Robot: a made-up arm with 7 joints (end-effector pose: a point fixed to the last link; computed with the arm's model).
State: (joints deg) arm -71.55 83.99 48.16 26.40 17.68 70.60 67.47
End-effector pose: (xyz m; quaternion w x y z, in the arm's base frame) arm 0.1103 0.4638 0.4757 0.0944 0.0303 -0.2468 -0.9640
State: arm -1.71 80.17 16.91 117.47 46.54 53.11 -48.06
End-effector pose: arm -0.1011 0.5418 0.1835 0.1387 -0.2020 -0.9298 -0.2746
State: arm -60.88 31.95 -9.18 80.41 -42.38 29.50 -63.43
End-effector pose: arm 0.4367 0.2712 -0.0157 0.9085 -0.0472 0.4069 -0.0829
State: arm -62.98 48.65 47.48 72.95 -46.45 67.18 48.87
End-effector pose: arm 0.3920 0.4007 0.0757 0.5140 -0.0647 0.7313 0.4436
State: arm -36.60 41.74 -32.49 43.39 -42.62 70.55 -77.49
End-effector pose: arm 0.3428 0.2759 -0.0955 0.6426 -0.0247 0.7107 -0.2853
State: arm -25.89 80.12 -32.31 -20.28 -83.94 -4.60 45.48
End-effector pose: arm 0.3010 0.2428 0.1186 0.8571 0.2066 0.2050 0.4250
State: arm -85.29 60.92 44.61 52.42 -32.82 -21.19 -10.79
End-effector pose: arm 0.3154 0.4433 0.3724 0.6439 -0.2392 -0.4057 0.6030
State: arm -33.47 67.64 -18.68 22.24 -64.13 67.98 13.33
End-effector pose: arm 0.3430 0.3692 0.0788 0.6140 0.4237 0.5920 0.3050
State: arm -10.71 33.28 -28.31 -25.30 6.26 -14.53 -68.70
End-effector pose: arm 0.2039 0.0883 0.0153 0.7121 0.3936 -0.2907 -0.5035
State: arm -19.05 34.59 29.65 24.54 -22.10 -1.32 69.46
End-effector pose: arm 0.2400 0.3907 0.0012 0.3076 0.1074 0.1495 0.9335
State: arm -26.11 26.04 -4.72 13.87 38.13 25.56 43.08
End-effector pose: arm 0.3474 0.1765 -0.0237 0.4581 0.6258 -0.1099 0.6216
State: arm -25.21 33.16 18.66 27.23 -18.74 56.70 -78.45
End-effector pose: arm 0.2900 0.3481 -0.0385 0.8829 -0.0371 0.4388 -0.1630
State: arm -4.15 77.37 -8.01 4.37 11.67 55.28 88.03
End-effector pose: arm 0.2520 0.3831 0.1139 0.0954 -0.6828 0.2955 -0.6613
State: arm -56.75 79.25 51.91 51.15 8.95 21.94 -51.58
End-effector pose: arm 0.1652 0.5163 0.3705 0.8138 0.2671 0.0367 0.5148
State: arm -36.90 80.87 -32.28 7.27 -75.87 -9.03 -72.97
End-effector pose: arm 0.3434 0.3402 0.1718 0.9092 0.2253 -0.0408 -0.3477
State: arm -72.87 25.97 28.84 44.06 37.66 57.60 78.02
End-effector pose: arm 0.5023 0.2524 0.2007 0.0781 0.4202 0.2065 0.8802
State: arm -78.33 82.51 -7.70 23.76 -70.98 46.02 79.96
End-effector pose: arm 0.3459 0.3616 0.4692 0.4542 0.0678 0.1618 0.8735
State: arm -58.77 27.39 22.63 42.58 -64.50 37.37 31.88
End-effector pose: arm 0.4811 0.2472 0.0757 0.7706 -0.1531 0.4715 0.4005
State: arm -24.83 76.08 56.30 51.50 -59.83 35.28 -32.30
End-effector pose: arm 0.1274 0.5570 0.2452 0.8798 -0.1214 0.0510 0.4568
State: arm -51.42 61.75 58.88 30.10 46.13 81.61 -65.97
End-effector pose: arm 0.1913 0.4853 0.2925 0.7364 0.0093 0.4463 0.5083
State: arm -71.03 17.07 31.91 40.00 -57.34 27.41 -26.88
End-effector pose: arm 0.5202 0.1780 0.1460 0.9321 -0.3580 0.0524 0.0164
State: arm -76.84 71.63 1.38 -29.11 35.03 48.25 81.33
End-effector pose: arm 0.2216 0.1585 0.4841 0.1129 0.1414 0.4789 -0.8590
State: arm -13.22 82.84 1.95 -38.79 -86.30 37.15 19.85
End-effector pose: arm 0.2538 0.2139 0.2098 0.8967 0.3795 0.1977 0.1135
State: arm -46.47 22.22 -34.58 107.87 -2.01 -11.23 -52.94
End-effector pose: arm 0.2994 0.2472 -0.1408 0.6790 0.4775 0.5170 -0.2090
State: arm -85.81 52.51 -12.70 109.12 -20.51 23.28 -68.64
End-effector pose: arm 0.4016 0.3929 0.1875 0.9073 0.0728 0.4030 0.0951
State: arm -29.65 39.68 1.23 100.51 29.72 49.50 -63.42
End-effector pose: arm 0.1367 0.4031 -0.1306 0.3080 0.2136 0.9271 -0.0035
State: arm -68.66 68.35 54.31 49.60 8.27 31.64 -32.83
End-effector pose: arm 0.2395 0.5025 0.3365 0.8094 0.0890 0.0643 0.5769
